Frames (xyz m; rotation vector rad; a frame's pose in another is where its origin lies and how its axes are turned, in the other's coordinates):
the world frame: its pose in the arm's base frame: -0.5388 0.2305 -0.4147 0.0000 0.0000 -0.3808
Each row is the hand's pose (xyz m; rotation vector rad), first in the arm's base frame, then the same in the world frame.
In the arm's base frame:
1: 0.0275 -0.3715 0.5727 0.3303 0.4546 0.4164
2: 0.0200 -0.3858 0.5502 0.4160 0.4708 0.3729
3: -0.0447 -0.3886 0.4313 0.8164 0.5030 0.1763
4: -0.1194 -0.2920 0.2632 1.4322 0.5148 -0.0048
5: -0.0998 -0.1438 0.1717 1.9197 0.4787 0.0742
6: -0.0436 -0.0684 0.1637 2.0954 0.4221 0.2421
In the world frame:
1: 0.7495 -0.3484 0.9874 0.2429 0.5188 0.7869
2: 0.7478 -0.3645 0.9649 0.3251 0.5508 0.7408
3: 0.6888 -0.3911 0.8460 0.7145 0.6558 0.5271
4: 0.5836 -0.3292 0.6779 1.3153 0.7803 0.2992
5: 0.5467 -0.1843 0.5864 1.8065 0.8390 0.3210
6: 0.5708 -0.0934 0.5784 2.0019 0.8210 0.4632

